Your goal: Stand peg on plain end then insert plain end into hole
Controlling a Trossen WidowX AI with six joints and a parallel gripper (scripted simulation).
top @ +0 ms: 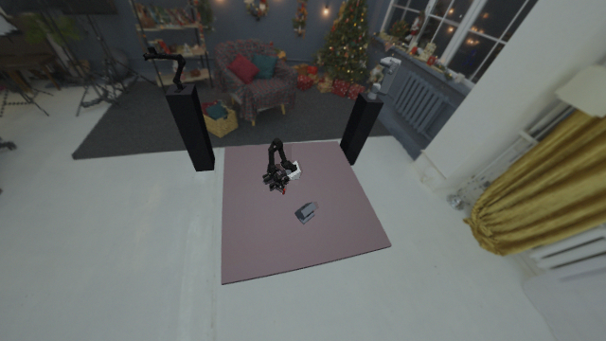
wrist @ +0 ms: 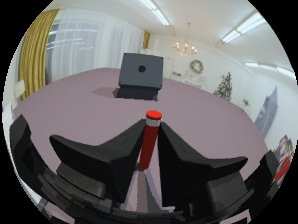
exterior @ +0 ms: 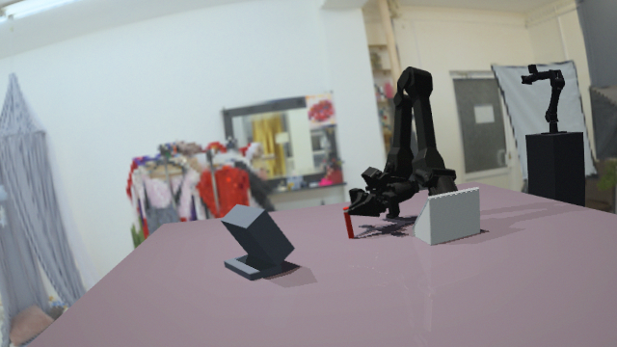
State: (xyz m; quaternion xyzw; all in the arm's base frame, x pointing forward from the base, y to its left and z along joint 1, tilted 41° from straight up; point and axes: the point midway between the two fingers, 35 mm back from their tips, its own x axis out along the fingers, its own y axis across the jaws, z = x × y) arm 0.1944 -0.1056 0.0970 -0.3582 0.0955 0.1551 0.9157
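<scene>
Now: gripper tip 10 mm above the red peg. Also, from my gripper tip: grey sloped panel: 220 mm ahead, 130 mm to the left, 10 mm above.
</scene>
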